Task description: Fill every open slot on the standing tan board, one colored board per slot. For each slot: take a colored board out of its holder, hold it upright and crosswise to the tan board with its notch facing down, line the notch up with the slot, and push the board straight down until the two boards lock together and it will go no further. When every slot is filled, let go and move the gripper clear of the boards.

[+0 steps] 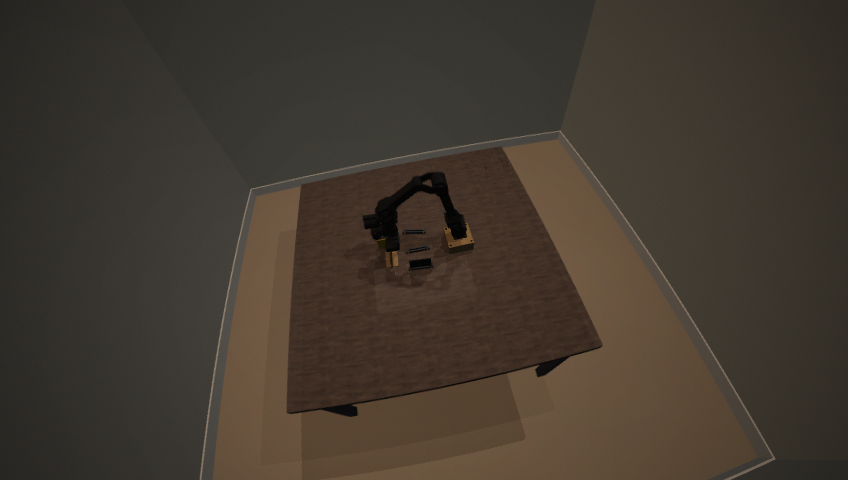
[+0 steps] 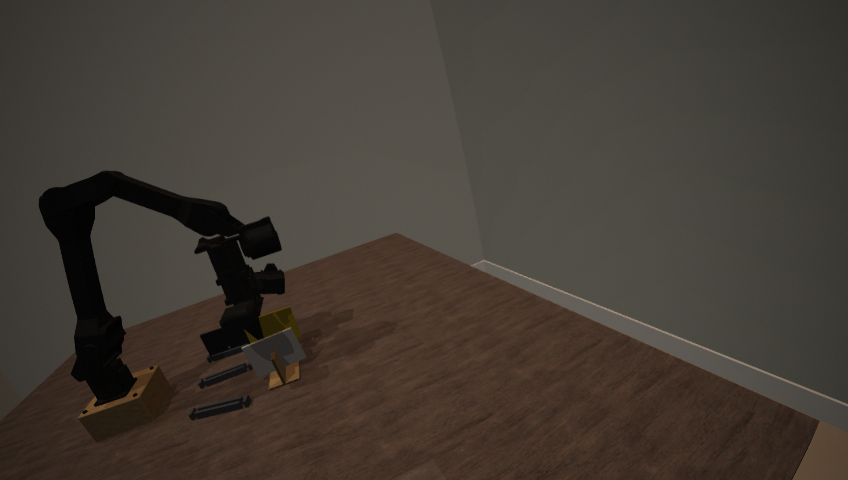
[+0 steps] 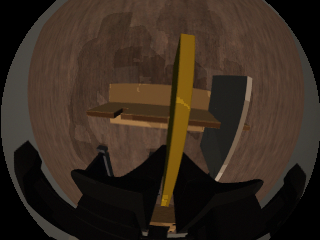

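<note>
Gripper state: my gripper [image 2: 261, 338], visible also in image 3 as the gripper [image 3: 169, 149], carries a yellow board [image 2: 276, 321]. Image 3 likewise shows the yellow board [image 3: 180, 104]. Further things in sight: a dark board [image 2: 216, 341] and a tan board [image 3: 147, 105].
</note>
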